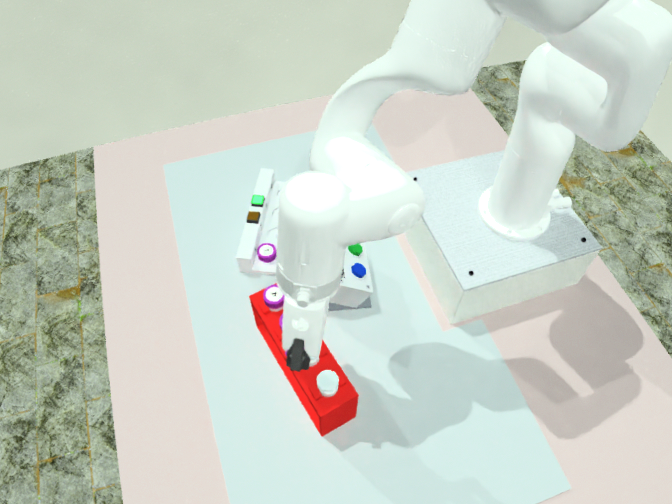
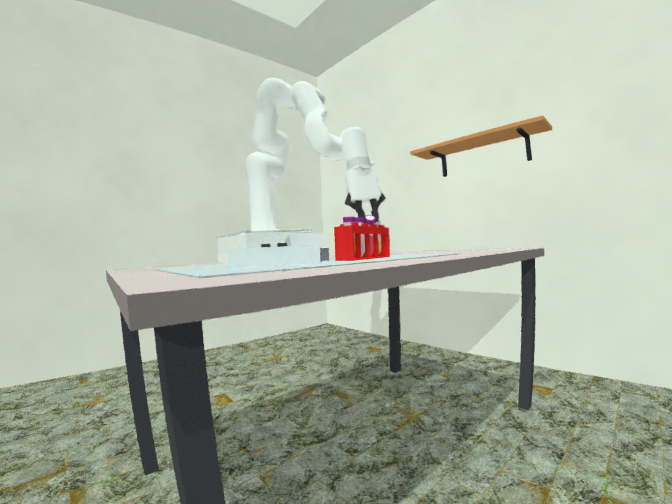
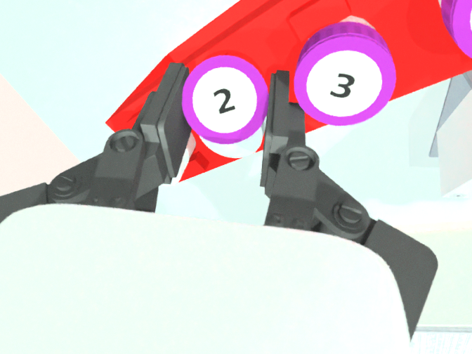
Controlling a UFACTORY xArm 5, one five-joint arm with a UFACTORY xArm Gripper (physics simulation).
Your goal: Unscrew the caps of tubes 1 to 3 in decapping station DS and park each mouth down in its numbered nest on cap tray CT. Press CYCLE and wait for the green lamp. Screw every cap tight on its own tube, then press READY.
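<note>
My gripper (image 1: 297, 362) (image 2: 367, 215) (image 3: 230, 94) is shut on the purple cap marked 2 (image 2: 370, 219) (image 3: 224, 100). The cap looks raised and slightly off the open mouth of tube 2 (image 3: 240, 148). The cap marked 3 (image 3: 344, 86) sits beside my right finger on the red station DS (image 1: 337, 413) (image 2: 344, 244) (image 3: 412, 42). Cap 4 (image 1: 273, 296) is at its far end. Tube 1 (image 1: 327, 382) stands uncapped at the near end. A purple cap (image 1: 266, 252) lies on the white cap tray CT (image 1: 261, 266), partly hidden by the arm.
A white bar with a green block (image 1: 257, 200) and a dark brown block (image 1: 253, 217) runs along the tray. A white box (image 1: 350, 295) carries a green button (image 1: 354, 249) and a blue button (image 1: 358, 270). The arm's base block (image 1: 461, 292) stands at the right.
</note>
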